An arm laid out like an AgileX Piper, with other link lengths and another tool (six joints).
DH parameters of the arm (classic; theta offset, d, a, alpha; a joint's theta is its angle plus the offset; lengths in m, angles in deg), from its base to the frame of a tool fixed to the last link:
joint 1: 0 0.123 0 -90
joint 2: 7.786 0 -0.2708 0
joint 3: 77.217 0 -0.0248 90
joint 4: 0 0.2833 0 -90
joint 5: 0 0 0 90
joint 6: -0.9 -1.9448 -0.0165 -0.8
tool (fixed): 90 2.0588 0 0
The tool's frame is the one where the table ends.
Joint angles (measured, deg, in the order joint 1, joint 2, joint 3, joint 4, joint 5, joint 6), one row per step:
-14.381, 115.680, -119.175, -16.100, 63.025, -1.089
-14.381, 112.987, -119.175, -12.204, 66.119, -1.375
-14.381, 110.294, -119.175, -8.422, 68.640, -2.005
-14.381, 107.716, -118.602, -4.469, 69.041, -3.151
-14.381, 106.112, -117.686, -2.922, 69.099, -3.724
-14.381, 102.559, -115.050, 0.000, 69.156, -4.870
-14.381, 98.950, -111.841, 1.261, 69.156, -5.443
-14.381, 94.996, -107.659, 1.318, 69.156, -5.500
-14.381, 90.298, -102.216, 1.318, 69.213, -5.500
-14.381, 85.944, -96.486, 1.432, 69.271, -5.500
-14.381, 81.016, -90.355, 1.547, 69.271, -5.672
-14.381, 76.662, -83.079, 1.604, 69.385, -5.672
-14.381, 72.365, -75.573, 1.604, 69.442, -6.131
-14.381, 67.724, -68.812, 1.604, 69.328, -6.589
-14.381, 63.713, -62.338, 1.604, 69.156, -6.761
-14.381, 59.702, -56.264, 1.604, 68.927, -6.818
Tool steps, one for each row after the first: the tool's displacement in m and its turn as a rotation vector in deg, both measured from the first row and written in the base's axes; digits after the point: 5 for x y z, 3 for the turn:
-0.01282, 0.00954, 0.01951, 3.776, -0.584, 0.146
-0.02586, 0.01957, 0.03932, 7.073, -1.515, 1.046
-0.03627, 0.02984, 0.05724, 9.769, -3.645, 3.039
-0.04292, 0.03455, 0.06489, 10.732, -4.454, 3.965
-0.05794, 0.04405, 0.07762, 12.574, -5.677, 5.774
-0.07365, 0.05052, 0.08591, 13.303, -6.224, 6.634
-0.09104, 0.05510, 0.08932, 13.393, -6.007, 6.666
-0.11192, 0.06045, 0.08879, 13.634, -5.246, 6.566
-0.13131, 0.06563, 0.08263, 14.172, -3.915, 6.415
-0.15363, 0.07161, 0.07593, 14.549, -2.761, 6.430
-0.17364, 0.07685, 0.05705, 15.513, 0.104, 6.053
-0.19438, 0.08227, 0.03490, 16.262, 3.315, 6.014
-0.21636, 0.08802, 0.01764, 16.645, 5.328, 6.141
-0.23574, 0.09302, -0.00224, 17.257, 7.540, 5.991
-0.25470, 0.09789, -0.02087, 17.784, 9.292, 5.799

